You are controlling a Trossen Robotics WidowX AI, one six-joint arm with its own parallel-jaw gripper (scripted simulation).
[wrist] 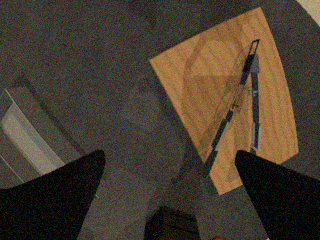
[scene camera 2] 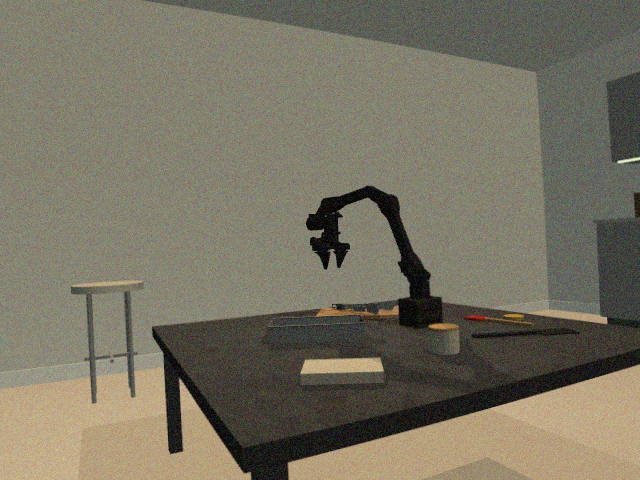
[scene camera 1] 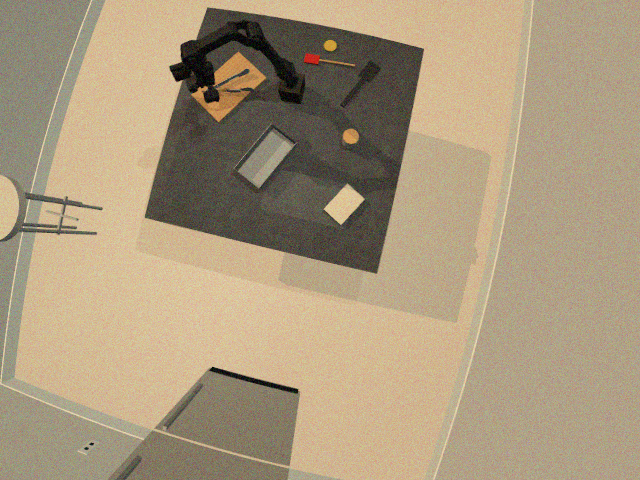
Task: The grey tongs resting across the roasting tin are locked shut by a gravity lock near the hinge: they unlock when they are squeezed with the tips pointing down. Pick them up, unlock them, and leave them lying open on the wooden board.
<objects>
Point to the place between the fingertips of the gripper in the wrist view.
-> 171,157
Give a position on a roasting tin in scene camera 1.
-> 262,161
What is the gripper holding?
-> Nothing.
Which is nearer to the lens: the wood-lidded pot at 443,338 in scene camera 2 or the pale block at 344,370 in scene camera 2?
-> The pale block.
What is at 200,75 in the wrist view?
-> A wooden board.
</objects>
